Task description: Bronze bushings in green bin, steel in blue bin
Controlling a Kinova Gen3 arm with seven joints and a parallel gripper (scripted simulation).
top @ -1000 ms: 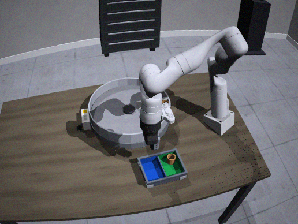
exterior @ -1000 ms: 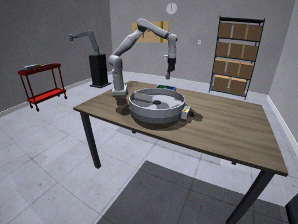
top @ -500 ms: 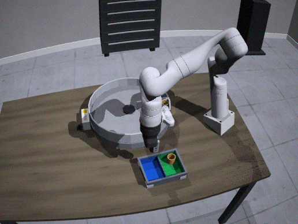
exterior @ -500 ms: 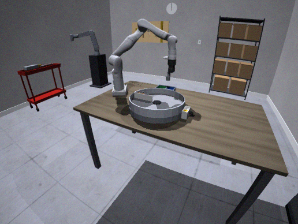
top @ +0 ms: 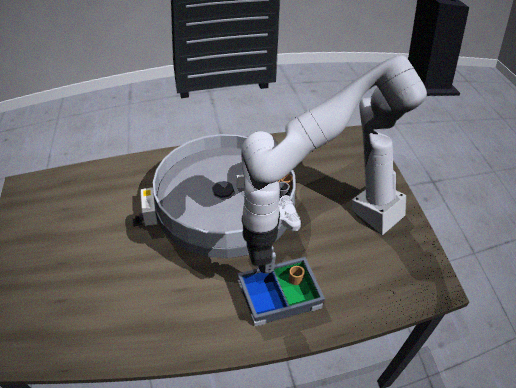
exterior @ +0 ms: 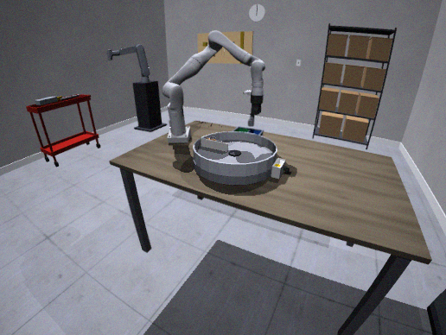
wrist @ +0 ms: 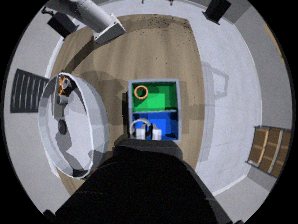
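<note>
Right now the two-part bin is 110 mm below my hand, 30 mm behind it and 20 mm to the left of it. The rest, counted from my hand: grey turntable 360 mm to the right, 90 mm below, 50 mm ahead.
</note>
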